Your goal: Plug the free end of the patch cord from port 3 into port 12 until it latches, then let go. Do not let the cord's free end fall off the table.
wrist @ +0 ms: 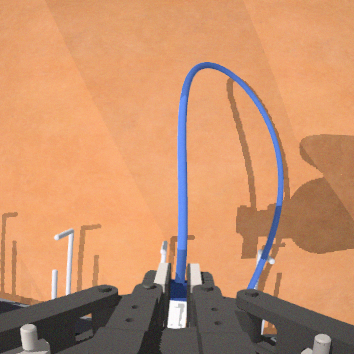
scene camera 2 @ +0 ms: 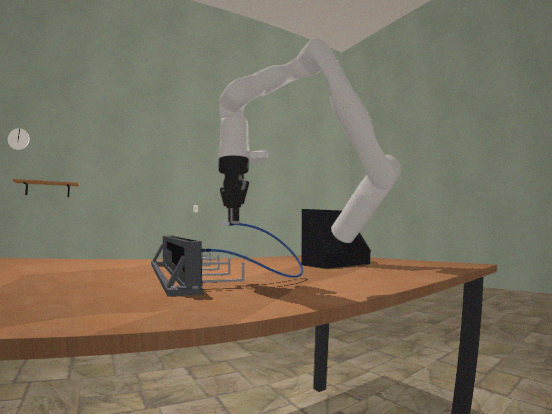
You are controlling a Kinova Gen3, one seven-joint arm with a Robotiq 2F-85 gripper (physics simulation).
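Seen in the pictures: gripper, fingertip midpoint: (wrist: 178, 278) (scene camera 2: 233, 223); arm's base, origin of the base link: (scene camera 2: 342, 233).
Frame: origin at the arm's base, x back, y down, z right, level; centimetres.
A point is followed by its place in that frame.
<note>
My gripper (scene camera 2: 233, 221) @(y -2.5, x -47.8, z -7.9 cm) (wrist: 178, 278) @(y -2.5, x -47.8, z -7.9 cm) points straight down and is shut on the cord's free-end plug (wrist: 177, 312) @(y -3.4, x -49.6, z -7.7 cm), a clear plug with a dark blue boot. It holds the plug level, in the air above the height of the patch panel (scene camera 2: 192, 260) @(y 4.9, x -62.6, z -18.6 cm). The blue patch cord (scene camera 2: 290, 250) @(y 4.2, x -32.7, z -11.0 cm) (wrist: 182, 150) @(y -1.5, x -40.3, z -8.7 cm) runs from the plug in a loop away from the panel and back to it. The cord's other end meets the panel's cord side in the scene view. The port numbers and port 12 do not show in either view.
Grey cable-guide hooks (scene camera 2: 243, 272) @(y 8.1, x -50.1, z -16.6 cm) (wrist: 70, 260) @(y 9.6, x -49.7, z 3.7 cm) stick out from the panel on the cord side. A black block (scene camera 2: 325, 240) @(y 2.3, x -9.6, z -0.8 cm) stands at the arm's base. The wooden table (scene camera 2: 100, 315) @(y 11.3, x -81.4, z -29.9 cm) has its near edge in front of the panel.
</note>
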